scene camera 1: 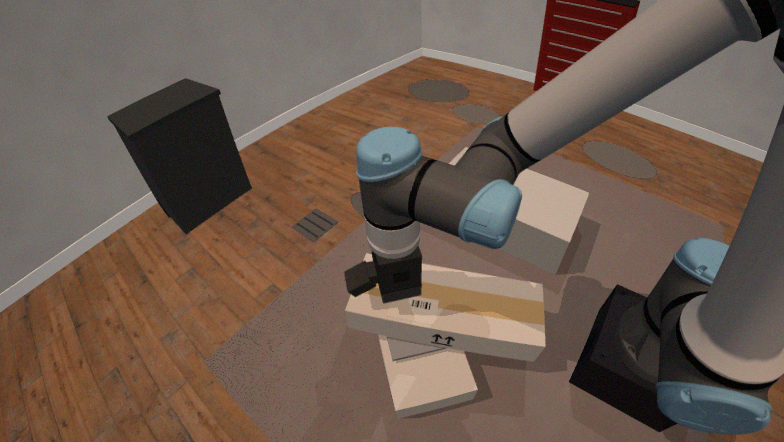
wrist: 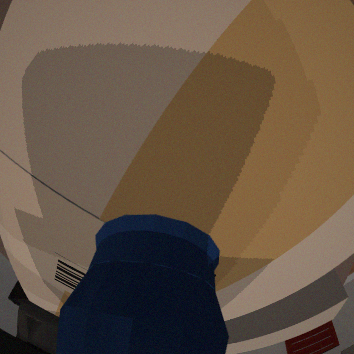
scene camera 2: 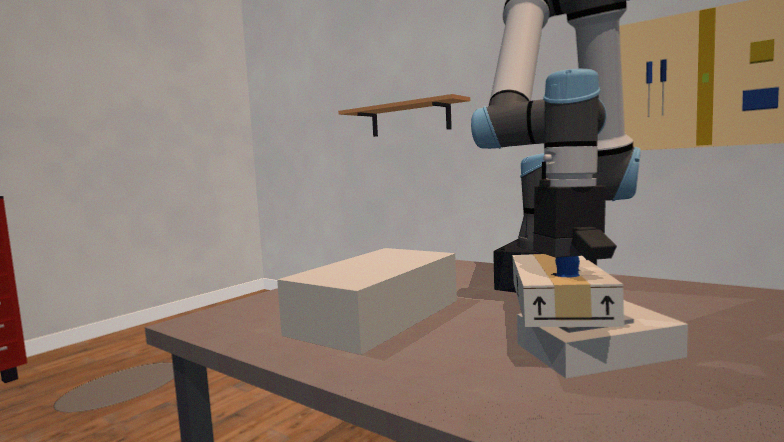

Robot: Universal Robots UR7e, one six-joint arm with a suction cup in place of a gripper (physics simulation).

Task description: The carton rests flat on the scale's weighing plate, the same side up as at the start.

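Pixels of known places: hand, tool point: (wrist: 160,231); arm's base, link origin: (scene camera 1: 653,345) (wrist: 48,318).
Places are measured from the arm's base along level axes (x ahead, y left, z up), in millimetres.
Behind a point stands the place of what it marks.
Note:
The long beige carton (scene camera 1: 488,306) @(x 304, y 85, z 23 mm) (scene camera 2: 573,301) @(x 527, y 168, z 15 mm) (wrist: 100,125) has brown tape along its top, a barcode label and upright arrows on its sides. It looks level. It lies across the grey weighing plate (scene camera 1: 409,349) @(x 394, y 199, z -38 mm) (scene camera 2: 626,321) @(x 418, y 223, z -40 mm) of the low beige scale (scene camera 1: 433,381) @(x 329, y 224, z -53 mm) (scene camera 2: 647,344) @(x 409, y 251, z -76 mm), with both ends reaching past it. Its underside is at the plate or a hair above; I cannot tell if they touch. My gripper (scene camera 1: 399,282) @(x 454, y 143, z 21 mm) (scene camera 2: 567,266) (wrist: 155,280) has its blue suction cup on the carton's taped top, towards one end, and holds it. Most of the plate is hidden under the carton.
A large plain beige box (scene camera 1: 549,205) @(x 287, y -253, z 6 mm) (scene camera 2: 362,285) @(x 539, y -187, z 6 mm) stands on the brown table (scene camera 1: 301,351) @(x 591, y 299, z -108 mm) (scene camera 2: 384,378) @(x 631, y -87, z -108 mm), apart from the scale. My arm's black base block (scene camera 1: 609,345) @(x 78, y 37, z -2 mm) is near the carton's other end. A red drawer cabinet (scene camera 1: 581,41) (scene camera 2: 8,307) stands off the table.

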